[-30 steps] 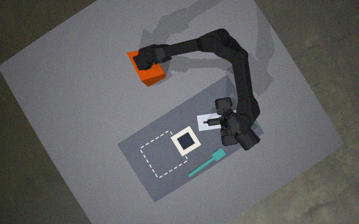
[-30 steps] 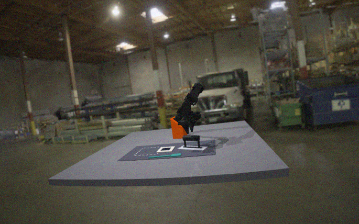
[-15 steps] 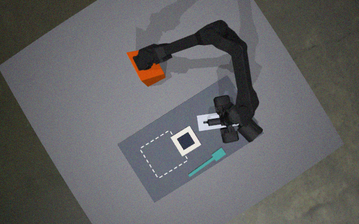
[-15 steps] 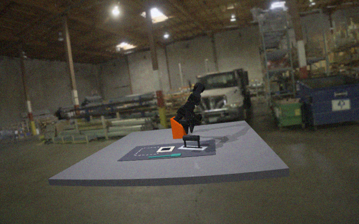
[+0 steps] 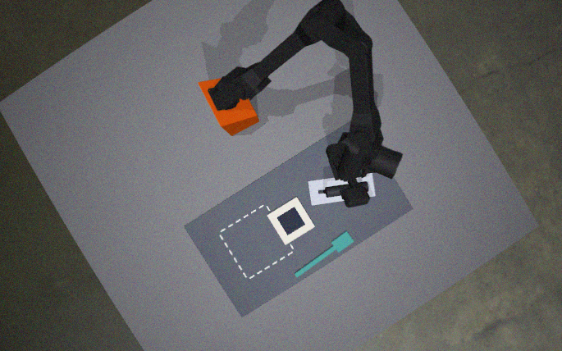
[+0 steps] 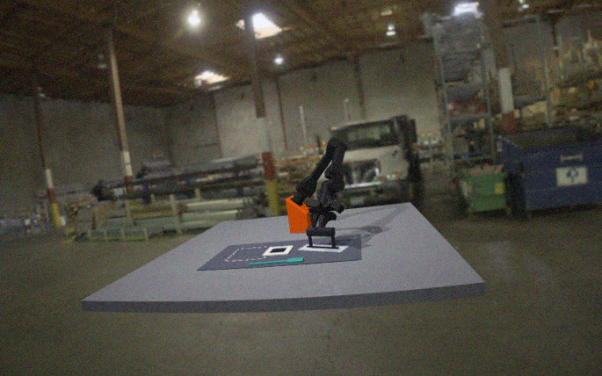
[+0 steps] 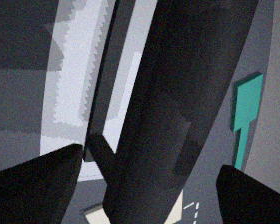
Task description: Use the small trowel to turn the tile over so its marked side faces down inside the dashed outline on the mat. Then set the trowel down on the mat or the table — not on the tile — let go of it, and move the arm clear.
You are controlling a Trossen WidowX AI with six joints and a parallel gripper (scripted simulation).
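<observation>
The tile is 3 cm ahead of my gripper tip, 17 cm to the right of it and 7 cm below it. Round my gripper tip: dark mat (3 cm ahead, 14 cm to the right, 10 cm below); then teal trowel (17 cm ahead, 11 cm to the right, 7 cm below).
</observation>
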